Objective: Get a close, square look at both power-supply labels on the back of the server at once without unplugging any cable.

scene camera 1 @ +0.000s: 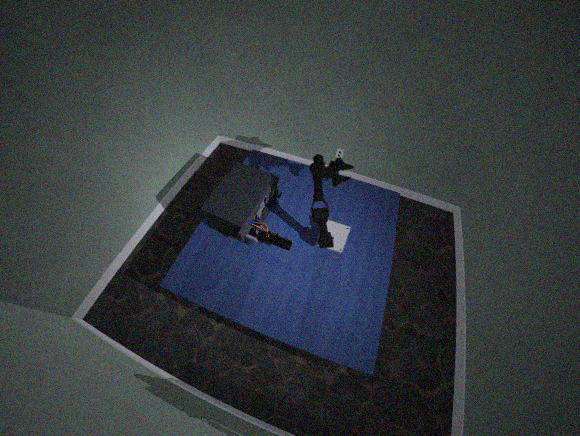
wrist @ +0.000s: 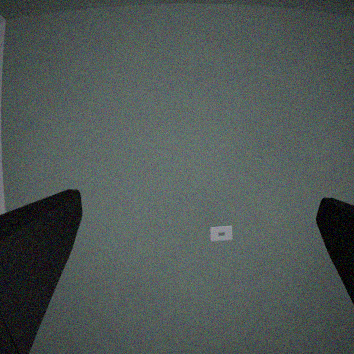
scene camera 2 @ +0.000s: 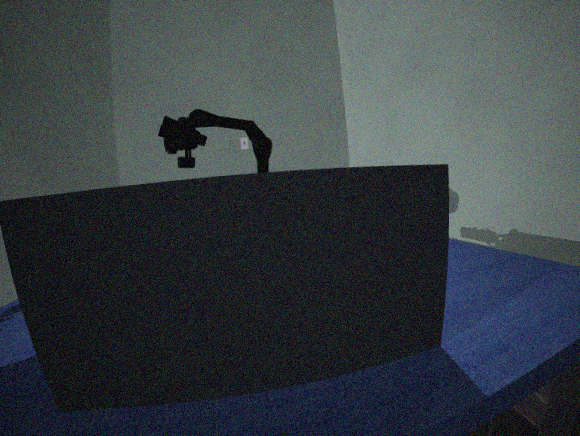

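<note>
The server is a large dark box at the left of the blue mat in the first scene view. In the second scene view, its broad dark face fills much of the frame and hides its back. Orange cables run from its right side to a black block. The power-supply labels cannot be made out in the scene views and do not show in the wrist view. My gripper is open and empty, raised to the right of the server and pointing away from it at a plain wall.
A white outlet plate is on the wall. The arm's base stands by a white plate on the blue mat. The dark table top has a pale raised-looking edge.
</note>
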